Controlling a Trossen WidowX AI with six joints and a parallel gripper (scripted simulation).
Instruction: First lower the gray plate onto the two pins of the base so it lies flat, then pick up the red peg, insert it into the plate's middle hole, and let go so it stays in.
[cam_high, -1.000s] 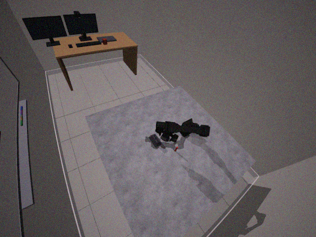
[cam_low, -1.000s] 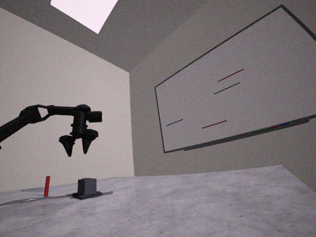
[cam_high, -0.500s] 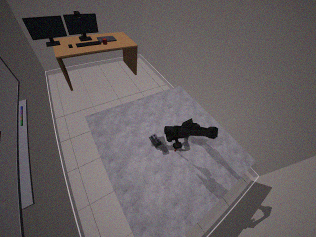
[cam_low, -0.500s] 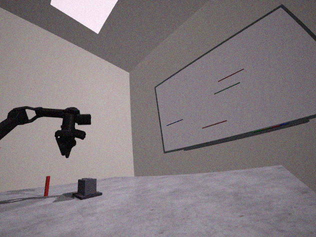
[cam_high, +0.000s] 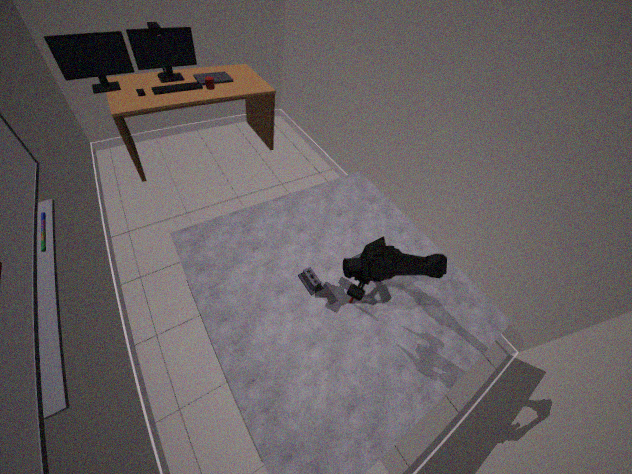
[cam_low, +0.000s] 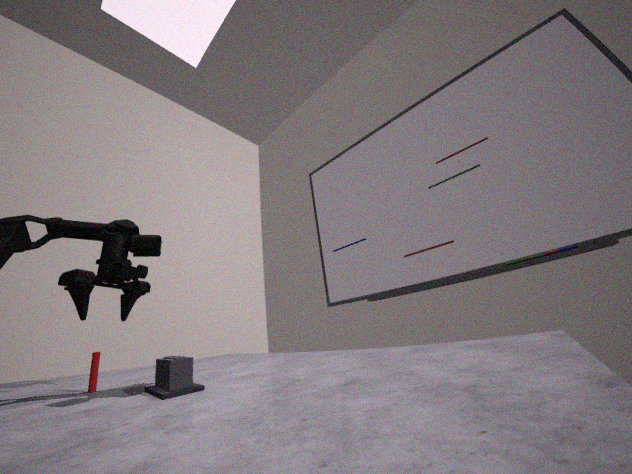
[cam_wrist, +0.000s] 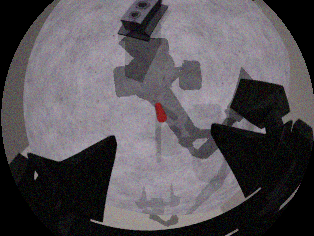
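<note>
Right now the red peg is 110 mm below my gripper tip, 10 mm to the left of it and 10 mm behind it. Round my gripper tip: dark base 170 mm to the right, 140 mm below, 110 mm ahead; then gray plate 170 mm to the right, 110 mm ahead, 100 mm below.
</note>
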